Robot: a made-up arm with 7 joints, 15 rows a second.
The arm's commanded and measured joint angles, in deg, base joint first. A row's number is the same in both.
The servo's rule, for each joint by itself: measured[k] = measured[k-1] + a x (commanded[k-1-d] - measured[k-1]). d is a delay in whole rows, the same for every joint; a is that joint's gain. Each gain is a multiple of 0.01, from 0.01 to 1. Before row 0 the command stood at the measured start. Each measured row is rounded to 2 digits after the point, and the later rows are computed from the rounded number. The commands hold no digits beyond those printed.
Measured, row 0:
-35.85 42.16 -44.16 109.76 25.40 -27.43 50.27
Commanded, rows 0 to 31:
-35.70 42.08 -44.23 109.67 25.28 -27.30 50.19
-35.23 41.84 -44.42 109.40 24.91 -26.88 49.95
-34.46 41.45 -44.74 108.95 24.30 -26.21 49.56
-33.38 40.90 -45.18 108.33 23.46 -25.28 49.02
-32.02 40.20 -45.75 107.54 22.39 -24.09 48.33
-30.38 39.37 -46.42 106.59 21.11 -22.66 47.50
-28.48 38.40 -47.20 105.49 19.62 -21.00 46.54
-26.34 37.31 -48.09 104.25 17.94 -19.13 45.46
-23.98 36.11 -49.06 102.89 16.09 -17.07 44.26
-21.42 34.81 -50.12 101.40 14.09 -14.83 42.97
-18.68 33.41 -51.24 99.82 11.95 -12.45 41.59
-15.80 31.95 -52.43 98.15 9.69 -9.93 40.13
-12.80 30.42 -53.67 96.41 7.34 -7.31 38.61
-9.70 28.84 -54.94 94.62 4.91 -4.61 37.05
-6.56 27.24 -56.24 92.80 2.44 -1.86 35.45
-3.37 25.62 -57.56 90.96 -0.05 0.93 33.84
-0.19 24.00 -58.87 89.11 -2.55 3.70 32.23
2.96 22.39 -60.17 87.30 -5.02 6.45 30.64
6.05 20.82 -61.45 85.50 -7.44 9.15 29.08
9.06 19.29 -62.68 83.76 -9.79 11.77 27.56
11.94 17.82 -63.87 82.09 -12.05 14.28 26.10
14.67 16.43 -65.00 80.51 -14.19 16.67 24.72
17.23 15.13 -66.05 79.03 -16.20 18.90 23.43
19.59 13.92 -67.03 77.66 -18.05 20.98 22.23
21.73 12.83 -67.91 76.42 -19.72 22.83 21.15
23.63 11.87 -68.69 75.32 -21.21 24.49 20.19
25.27 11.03 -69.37 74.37 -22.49 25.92 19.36
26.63 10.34 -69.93 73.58 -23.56 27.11 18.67
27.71 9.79 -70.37 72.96 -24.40 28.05 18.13
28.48 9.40 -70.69 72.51 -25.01 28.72 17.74
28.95 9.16 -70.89 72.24 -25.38 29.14 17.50
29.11 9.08 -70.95 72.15 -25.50 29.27 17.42
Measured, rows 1 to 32:
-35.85 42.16 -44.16 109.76 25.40 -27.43 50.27
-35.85 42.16 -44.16 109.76 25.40 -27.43 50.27
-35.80 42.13 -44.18 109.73 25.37 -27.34 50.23
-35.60 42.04 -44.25 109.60 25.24 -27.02 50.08
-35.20 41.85 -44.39 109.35 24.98 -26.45 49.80
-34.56 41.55 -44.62 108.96 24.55 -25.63 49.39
-33.67 41.12 -44.95 108.42 23.95 -24.55 48.83
-32.52 40.56 -45.38 107.72 23.15 -23.23 48.13
-31.11 39.87 -45.91 106.87 22.16 -21.67 47.29
-29.44 39.05 -46.54 105.87 20.98 -19.89 46.32
-27.53 38.11 -47.27 104.74 19.61 -17.92 45.23
-25.39 37.05 -48.10 103.47 18.06 -15.76 44.03
-23.04 35.89 -49.01 102.08 16.35 -13.44 42.74
-20.51 34.63 -50.00 100.59 14.49 -10.98 41.36
-17.81 33.28 -51.06 99.00 12.49 -8.41 39.90
-14.97 31.86 -52.19 97.34 10.37 -5.75 38.39
-12.03 30.38 -53.36 95.61 8.15 -3.03 36.83
-9.00 28.86 -54.58 93.84 5.85 -0.26 35.25
-5.92 27.30 -55.82 92.04 3.50 2.51 33.65
-2.81 25.73 -57.08 90.24 1.11 5.27 32.05
0.29 24.16 -58.35 88.44 -1.28 7.99 30.48
3.36 22.60 -59.61 86.66 -3.66 10.64 28.93
6.36 21.07 -60.85 84.92 -6.01 13.19 27.43
9.27 19.59 -62.05 83.24 -8.30 15.63 25.99
12.06 18.16 -63.21 81.64 -10.51 17.92 24.63
14.70 16.80 -64.32 80.13 -12.62 20.06 23.36
17.16 15.53 -65.36 78.72 -14.61 22.00 22.19
19.42 14.36 -66.33 77.43 -16.46 23.74 21.13
21.47 13.29 -67.21 76.27 -18.15 25.27 20.19
23.28 12.35 -68.00 75.25 -19.66 26.56 19.38
24.83 11.53 -68.69 74.38 -20.99 27.60 18.72
26.11 10.85 -69.27 73.67 -22.12 28.38 18.20
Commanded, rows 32 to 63:
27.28 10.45 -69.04 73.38 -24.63 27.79 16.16
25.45 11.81 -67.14 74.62 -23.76 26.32 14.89
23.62 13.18 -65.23 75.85 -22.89 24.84 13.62
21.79 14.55 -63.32 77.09 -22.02 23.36 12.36
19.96 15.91 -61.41 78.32 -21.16 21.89 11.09
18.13 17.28 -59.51 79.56 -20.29 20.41 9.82
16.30 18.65 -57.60 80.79 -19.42 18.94 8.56
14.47 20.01 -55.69 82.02 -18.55 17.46 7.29
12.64 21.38 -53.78 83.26 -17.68 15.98 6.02
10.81 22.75 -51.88 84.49 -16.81 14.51 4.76
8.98 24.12 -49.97 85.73 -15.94 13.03 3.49
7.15 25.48 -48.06 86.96 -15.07 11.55 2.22
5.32 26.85 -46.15 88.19 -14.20 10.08 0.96
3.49 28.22 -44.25 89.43 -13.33 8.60 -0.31
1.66 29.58 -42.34 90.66 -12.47 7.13 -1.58
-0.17 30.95 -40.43 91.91 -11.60 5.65 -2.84
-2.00 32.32 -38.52 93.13 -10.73 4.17 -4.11
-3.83 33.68 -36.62 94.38 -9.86 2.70 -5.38
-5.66 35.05 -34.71 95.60 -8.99 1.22 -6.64
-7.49 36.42 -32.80 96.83 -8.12 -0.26 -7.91
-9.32 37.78 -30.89 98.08 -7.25 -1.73 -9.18
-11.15 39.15 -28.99 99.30 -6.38 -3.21 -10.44
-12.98 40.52 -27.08 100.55 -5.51 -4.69 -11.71
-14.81 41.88 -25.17 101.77 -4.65 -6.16 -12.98
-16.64 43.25 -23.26 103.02 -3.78 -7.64 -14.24
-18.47 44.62 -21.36 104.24 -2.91 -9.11 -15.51
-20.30 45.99 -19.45 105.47 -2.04 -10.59 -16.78
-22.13 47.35 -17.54 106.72 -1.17 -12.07 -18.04
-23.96 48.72 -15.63 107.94 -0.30 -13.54 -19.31
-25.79 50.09 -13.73 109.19 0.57 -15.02 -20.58
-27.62 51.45 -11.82 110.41 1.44 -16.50 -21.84
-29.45 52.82 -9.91 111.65 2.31 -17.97 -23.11
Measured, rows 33 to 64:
27.10 10.31 -69.74 73.13 -23.03 28.91 17.83
27.80 9.92 -70.09 72.76 -23.72 29.16 17.61
27.62 10.09 -69.79 73.00 -23.97 28.20 16.84
26.86 10.64 -69.02 73.62 -23.91 26.88 15.81
25.73 11.45 -67.92 74.47 -23.62 25.45 14.65
24.35 12.44 -66.59 75.47 -23.17 23.99 13.44
22.81 13.55 -65.09 76.55 -22.61 22.52 12.19
21.17 14.74 -63.47 77.69 -21.96 21.04 10.93
19.47 15.99 -61.77 78.87 -21.25 19.57 9.67
17.72 17.28 -60.01 80.07 -20.49 18.09 8.41
15.94 18.59 -58.20 81.28 -19.70 16.61 7.14
14.14 19.92 -56.37 82.50 -18.89 15.14 5.88
12.33 21.26 -54.51 83.73 -18.06 13.66 4.61
10.52 22.61 -52.64 84.96 -17.22 12.18 3.34
8.70 23.97 -50.76 86.19 -16.37 10.71 2.08
6.88 25.33 -48.87 87.42 -15.52 9.23 0.81
5.05 26.69 -46.98 88.65 -14.67 7.76 -0.46
3.22 28.05 -45.08 89.89 -13.81 6.28 -1.72
1.39 29.42 -43.18 91.12 -12.95 4.80 -2.99
-0.44 30.78 -41.28 92.36 -12.08 3.33 -4.26
-2.27 32.15 -39.37 93.59 -11.21 1.85 -5.52
-4.10 33.52 -37.46 94.82 -10.34 0.37 -6.79
-5.93 34.88 -35.55 96.06 -9.47 -1.10 -8.06
-7.76 36.25 -33.65 97.29 -8.60 -2.58 -9.32
-9.59 37.62 -31.74 98.53 -7.73 -4.06 -10.59
-11.42 38.98 -29.83 99.76 -6.87 -5.53 -11.86
-13.25 40.35 -27.92 101.00 -6.00 -7.01 -13.12
-15.08 41.72 -26.02 102.23 -5.13 -8.48 -14.39
-16.91 43.09 -24.11 103.46 -4.26 -9.96 -15.66
-18.74 44.45 -22.20 104.70 -3.39 -11.44 -16.92
-20.57 45.82 -20.29 105.93 -2.52 -12.91 -18.19
-22.40 47.19 -18.39 107.17 -1.65 -14.39 -19.46

